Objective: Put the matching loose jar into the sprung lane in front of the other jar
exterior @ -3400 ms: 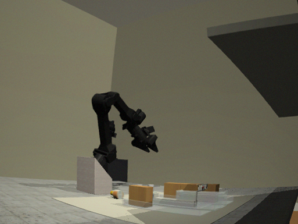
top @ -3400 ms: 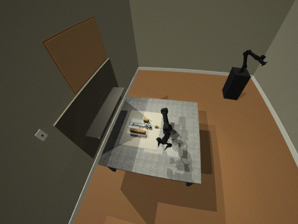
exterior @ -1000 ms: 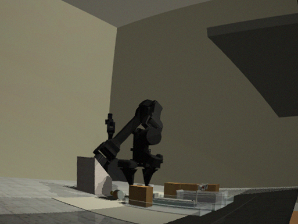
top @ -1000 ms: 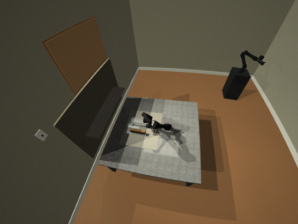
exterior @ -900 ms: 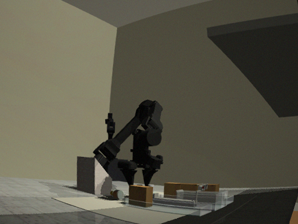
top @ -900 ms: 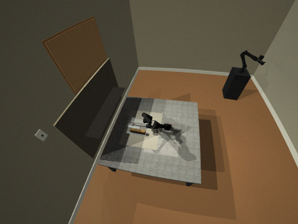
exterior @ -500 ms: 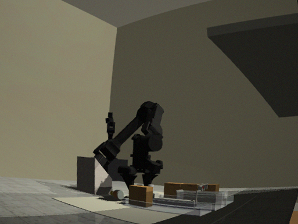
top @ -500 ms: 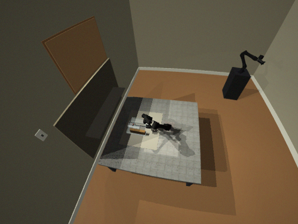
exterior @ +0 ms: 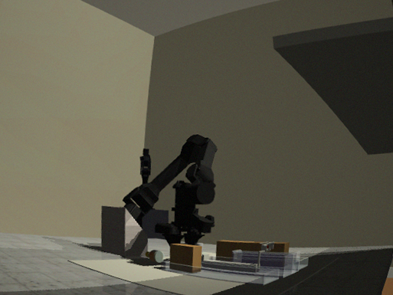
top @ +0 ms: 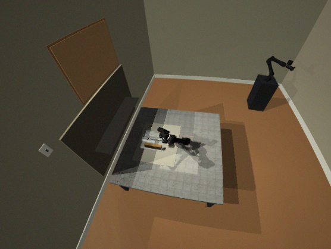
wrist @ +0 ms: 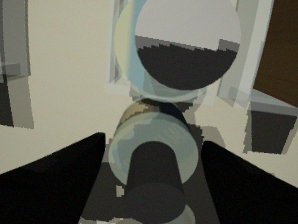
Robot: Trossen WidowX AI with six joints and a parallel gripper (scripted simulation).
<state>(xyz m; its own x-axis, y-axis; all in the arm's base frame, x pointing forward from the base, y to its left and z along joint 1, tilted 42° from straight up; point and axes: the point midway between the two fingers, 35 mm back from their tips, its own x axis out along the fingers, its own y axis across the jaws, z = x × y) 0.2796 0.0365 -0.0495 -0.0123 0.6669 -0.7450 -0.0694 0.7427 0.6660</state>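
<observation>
Right now the cream mat is 110 mm ahead of my gripper tip, 30 mm to the left of it and 30 mm below it. From my gripper tip the other things lie so: clear pusher lane unit (210 mm ahead, 30 mm to the left, 10 mm below); wall shelf (560 mm ahead, 60 mm to the left, 340 mm above).
</observation>
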